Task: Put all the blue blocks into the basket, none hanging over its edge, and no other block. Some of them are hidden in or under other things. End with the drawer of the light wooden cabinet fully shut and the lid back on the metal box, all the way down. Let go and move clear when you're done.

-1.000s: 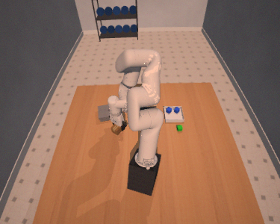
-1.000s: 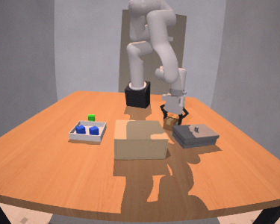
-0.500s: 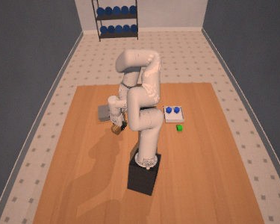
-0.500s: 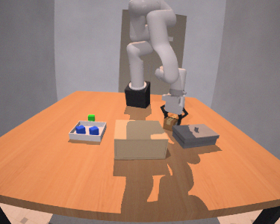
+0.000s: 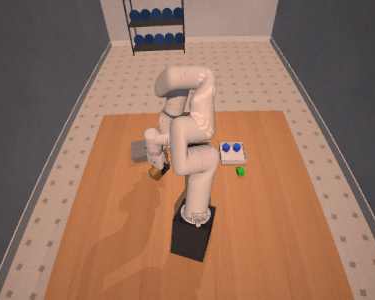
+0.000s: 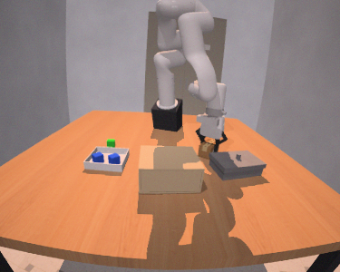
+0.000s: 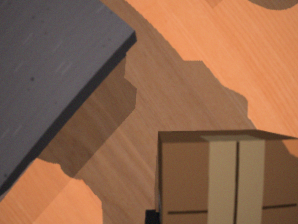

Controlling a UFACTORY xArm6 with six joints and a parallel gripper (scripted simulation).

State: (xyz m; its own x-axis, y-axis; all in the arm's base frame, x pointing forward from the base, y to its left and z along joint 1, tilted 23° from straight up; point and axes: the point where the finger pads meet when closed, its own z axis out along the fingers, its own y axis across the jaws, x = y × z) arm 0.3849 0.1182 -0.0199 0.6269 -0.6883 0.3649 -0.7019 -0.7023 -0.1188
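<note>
Right now my hand is right at the small brown box. From my hand the other things lie so: grey metal box 16 cm ahead, 5 cm to the left, 1 cm below; drawer 23 cm to the right, 16 cm ahead, 1 cm above; red block 2 cm to the right, 2 cm below, 1 cm ahead.
</note>
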